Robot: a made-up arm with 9 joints.
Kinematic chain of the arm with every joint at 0, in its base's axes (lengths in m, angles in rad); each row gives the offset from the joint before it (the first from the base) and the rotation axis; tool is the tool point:
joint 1: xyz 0 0 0.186 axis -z
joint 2: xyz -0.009 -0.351 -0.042 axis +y
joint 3: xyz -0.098 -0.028 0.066 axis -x
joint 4: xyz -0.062 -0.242 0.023 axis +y
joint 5: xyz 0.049 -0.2 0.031 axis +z
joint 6: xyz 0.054 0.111 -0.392 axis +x
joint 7: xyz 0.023 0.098 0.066 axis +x
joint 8: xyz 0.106 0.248 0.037 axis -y
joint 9: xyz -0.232 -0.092 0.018 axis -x
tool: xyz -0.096 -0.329 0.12
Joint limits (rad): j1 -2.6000..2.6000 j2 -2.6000..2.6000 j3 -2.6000..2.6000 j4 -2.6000..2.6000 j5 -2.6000..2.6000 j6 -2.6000..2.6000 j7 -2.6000..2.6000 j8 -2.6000..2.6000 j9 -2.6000..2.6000
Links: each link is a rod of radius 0.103 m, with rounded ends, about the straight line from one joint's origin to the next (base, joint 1, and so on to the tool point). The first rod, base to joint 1, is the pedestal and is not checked.
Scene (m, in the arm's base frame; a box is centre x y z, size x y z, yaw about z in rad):
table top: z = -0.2
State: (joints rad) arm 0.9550 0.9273 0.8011 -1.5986 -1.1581 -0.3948 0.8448 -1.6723 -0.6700
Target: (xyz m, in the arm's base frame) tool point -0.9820 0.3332 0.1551
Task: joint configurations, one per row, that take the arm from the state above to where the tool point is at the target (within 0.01 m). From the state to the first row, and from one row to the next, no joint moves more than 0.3 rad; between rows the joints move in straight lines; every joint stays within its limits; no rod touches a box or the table.
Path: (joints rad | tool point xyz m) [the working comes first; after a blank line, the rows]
Joints at the target: 1.9374 0.9427 0.1204 -1.3828 -1.3332 -0.1799 1.0125 -1.7329 -0.5922
Straight joint move there: clear.

1: 1.2006 0.9312 0.6309 -1.5447 -1.2019 -0.3411 0.8867 -1.6875 -0.6505 | -0.7008 -0.5989 0.4458
2: 1.4462 0.9350 0.4607 -1.4907 -1.2456 -0.2874 0.9286 -1.7026 -0.6311 | -0.9175 -0.3483 0.3573
3: 1.6918 0.9389 0.2905 -1.4368 -1.2894 -0.2336 0.9706 -1.7178 -0.6116 | -1.0201 -0.0188 0.2589
4: 1.9374 0.9427 0.1204 -1.3828 -1.3332 -0.1799 1.0125 -1.7329 -0.5922 | -0.9820 0.3332 0.1551

